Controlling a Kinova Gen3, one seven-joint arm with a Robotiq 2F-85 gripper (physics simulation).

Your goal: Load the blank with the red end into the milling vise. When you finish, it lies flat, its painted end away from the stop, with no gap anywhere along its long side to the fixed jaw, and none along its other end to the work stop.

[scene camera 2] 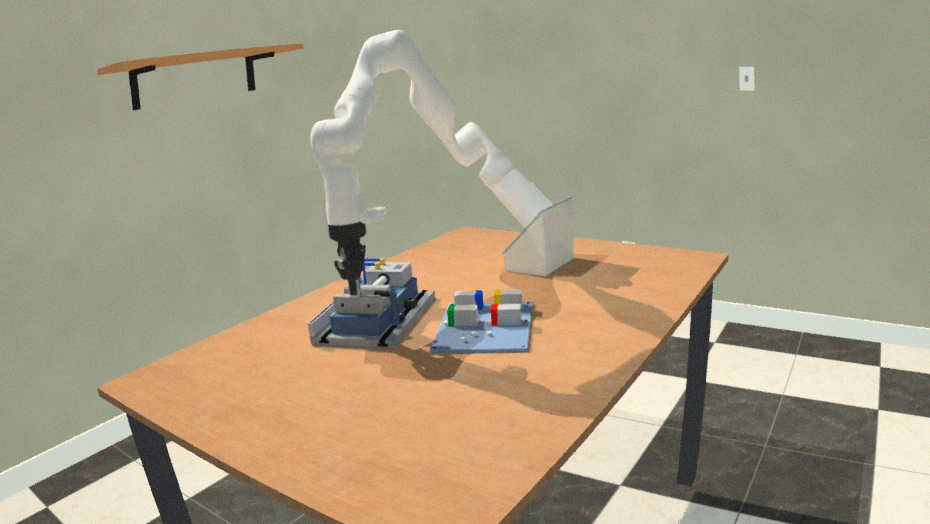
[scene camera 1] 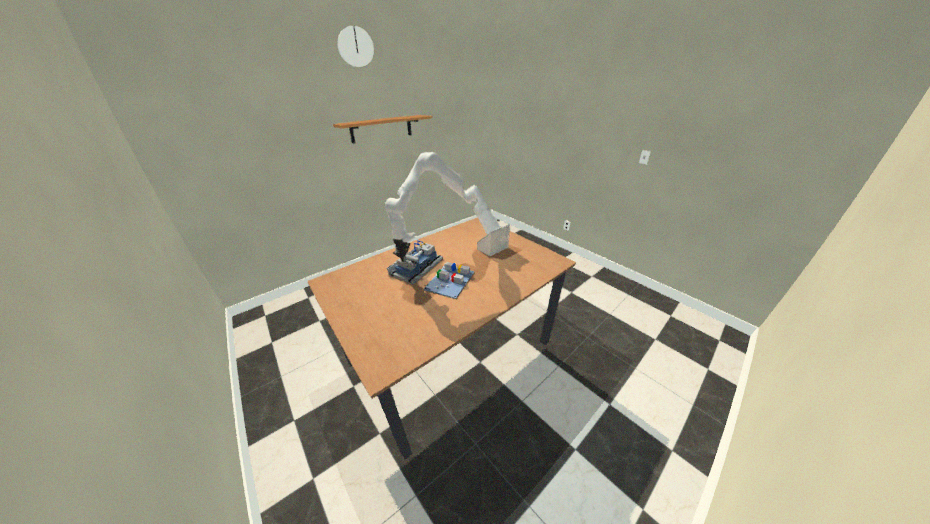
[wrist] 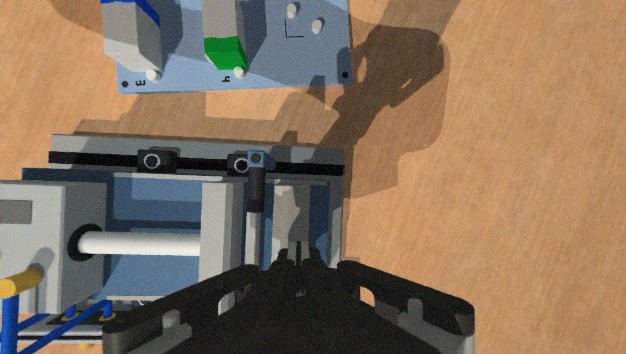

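Note:
The red-ended blank (scene camera 1: 458, 278) (scene camera 2: 508, 315) lies on the blue pallet (scene camera 1: 449, 292) (scene camera 2: 481, 342) (wrist: 300, 65), its red end toward the vise; it does not show in the wrist view. The milling vise (scene camera 2: 364, 323) (wrist: 150, 280) stands beside the pallet. In the wrist view, its movable jaw (wrist: 212, 215) is on the rod side, the fixed jaw (wrist: 290, 200) on the right, and the black work stop (wrist: 256, 192) reaches over the narrow gap between them. My gripper (scene camera 1: 401, 260) (scene camera 2: 354, 291) (wrist: 299, 254) is shut and empty, fingertips down at the fixed jaw; contact is unclear.
Green-ended (scene camera 2: 464, 315) (wrist: 225, 52), blue-ended (scene camera 2: 467, 299) (wrist: 127, 37) and yellow-ended (scene camera 2: 510, 298) blanks share the pallet, with short white pegs. The vise's grey actuator box (scene camera 2: 393, 272) (wrist: 30, 250) and blue pipes (wrist: 10, 320) rise beside the jaws. The robot's base (scene camera 2: 543, 244) stands at the back.

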